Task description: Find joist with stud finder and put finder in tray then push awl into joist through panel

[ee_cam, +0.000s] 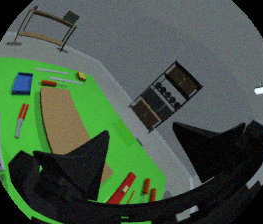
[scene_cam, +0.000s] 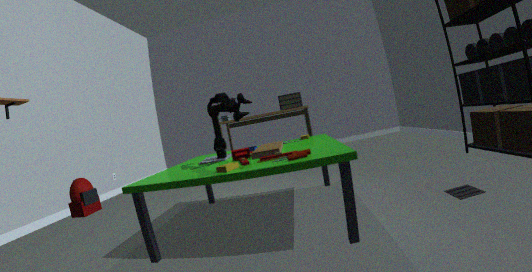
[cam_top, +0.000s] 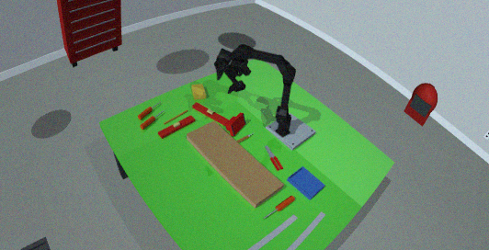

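The stud finder lies 310 mm below my gripper tip, 100 mm behind it and 20 mm to the right of it. The rest, counted from my gripper tip: awl 320 mm below, 130 mm behind, 80 mm to the left; then blue tray 490 mm to the left, 320 mm below, 180 mm behind.
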